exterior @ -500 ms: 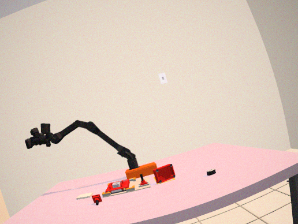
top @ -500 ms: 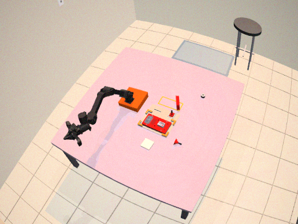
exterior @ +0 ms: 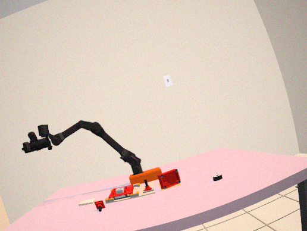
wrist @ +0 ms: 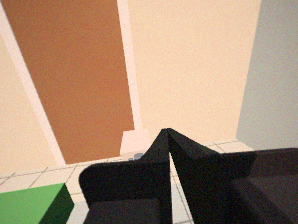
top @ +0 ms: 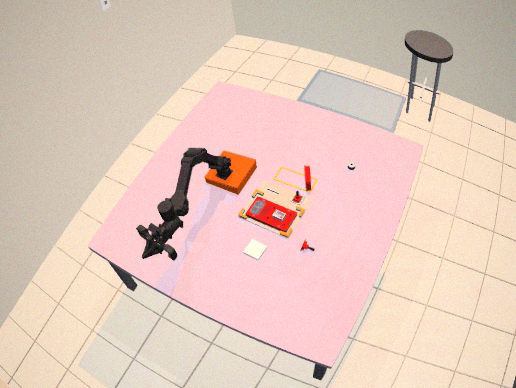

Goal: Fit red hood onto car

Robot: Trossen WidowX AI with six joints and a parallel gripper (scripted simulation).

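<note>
My gripper tip is 820 mm to the right of the red hood, 310 mm above it and 190 mm short of it. Round my gripper tip: white tile: 400 mm to the left, 340 mm below, 180 mm ahead; black ring: 1020 mm to the left, 340 mm below, 330 mm ahead.
</note>
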